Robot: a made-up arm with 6 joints.
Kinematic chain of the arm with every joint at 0, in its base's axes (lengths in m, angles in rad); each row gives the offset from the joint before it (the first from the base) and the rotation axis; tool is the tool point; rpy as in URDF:
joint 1: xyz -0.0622 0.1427 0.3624 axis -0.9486 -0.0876 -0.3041
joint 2: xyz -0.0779 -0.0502 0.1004 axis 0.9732 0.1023 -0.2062
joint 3: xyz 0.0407 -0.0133 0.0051 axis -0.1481 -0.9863 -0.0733
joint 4: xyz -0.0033 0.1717 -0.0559 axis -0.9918 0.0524 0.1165
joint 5: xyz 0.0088 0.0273 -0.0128 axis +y
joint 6: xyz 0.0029 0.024 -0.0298 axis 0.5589 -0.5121 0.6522
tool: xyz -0.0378 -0.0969 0.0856 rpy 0 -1.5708 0
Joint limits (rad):
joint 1: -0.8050..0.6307
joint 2: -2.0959..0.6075
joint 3: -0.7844..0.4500
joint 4: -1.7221..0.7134
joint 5: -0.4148..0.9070
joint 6: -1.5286..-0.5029
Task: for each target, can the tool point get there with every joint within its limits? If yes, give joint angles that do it. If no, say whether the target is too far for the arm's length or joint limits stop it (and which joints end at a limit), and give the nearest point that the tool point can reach.
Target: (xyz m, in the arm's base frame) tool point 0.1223 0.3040 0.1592
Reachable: no: joint limits stop it (at a limit: joint 1, joint 3, joint 4, joint 6) | nearest point 0.0400 0.2631 0.2531 | short by 0.131 m
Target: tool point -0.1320 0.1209 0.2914
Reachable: yes | joints -0.3967 -1.8472 -0.0707 -0.3381 0.1025 -0.8314
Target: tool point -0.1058 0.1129 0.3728
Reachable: yes | joints -0.5147 -1.0149 0.3343 -1.1825 0.2343 -0.6038
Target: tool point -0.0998 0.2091 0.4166
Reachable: yes | joints 0.3940 -0.4044 -0.2694 -1.0912 0.3330 -0.7342
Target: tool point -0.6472 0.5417 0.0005
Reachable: no: too far | nearest point -0.2061 0.2402 0.2589 | short by 0.593 m
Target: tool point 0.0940 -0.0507 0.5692
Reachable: no: joint limits stop it (at a limit: joint 1, joint 2, joint 3, joint 5, joint 6) | nearest point 0.0382 0.0303 0.5487 | short by 0.100 m
